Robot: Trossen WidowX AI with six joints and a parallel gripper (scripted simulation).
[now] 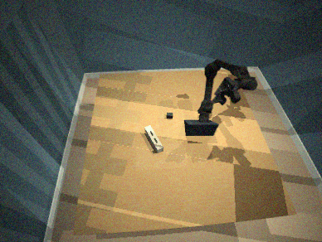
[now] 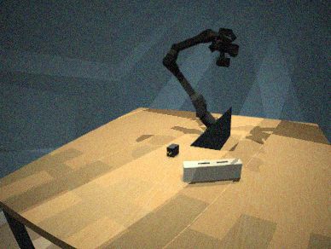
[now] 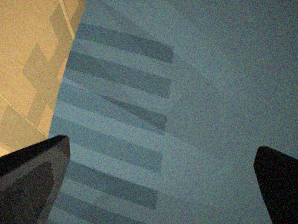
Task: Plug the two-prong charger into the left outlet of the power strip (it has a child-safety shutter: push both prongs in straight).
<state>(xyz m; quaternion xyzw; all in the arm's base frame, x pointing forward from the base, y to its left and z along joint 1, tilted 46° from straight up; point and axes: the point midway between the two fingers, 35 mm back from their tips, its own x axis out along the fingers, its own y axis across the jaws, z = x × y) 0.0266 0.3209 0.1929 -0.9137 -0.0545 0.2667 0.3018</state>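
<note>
My gripper tip is now 41 cm above the black two-prong charger, 21 cm short of it and 19 cm to the left of it.
</note>
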